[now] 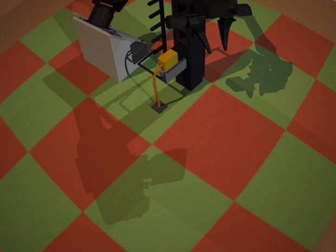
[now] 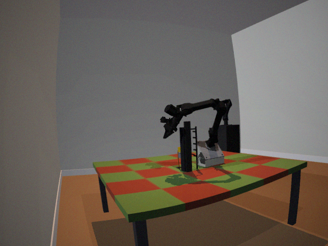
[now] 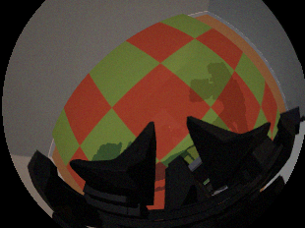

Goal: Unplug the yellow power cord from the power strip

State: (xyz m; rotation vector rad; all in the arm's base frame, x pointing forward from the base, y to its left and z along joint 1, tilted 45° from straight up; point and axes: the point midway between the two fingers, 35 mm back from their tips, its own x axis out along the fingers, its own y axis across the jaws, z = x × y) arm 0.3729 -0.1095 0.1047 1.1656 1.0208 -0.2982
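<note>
Now: the yellow plug 13 cm behind my gripper tip, 2 cm to the left of it and 9 cm below it. Also, from my gripper tip: dark anchor 14 cm behind, 5 cm to the right, 24 cm below.
</note>
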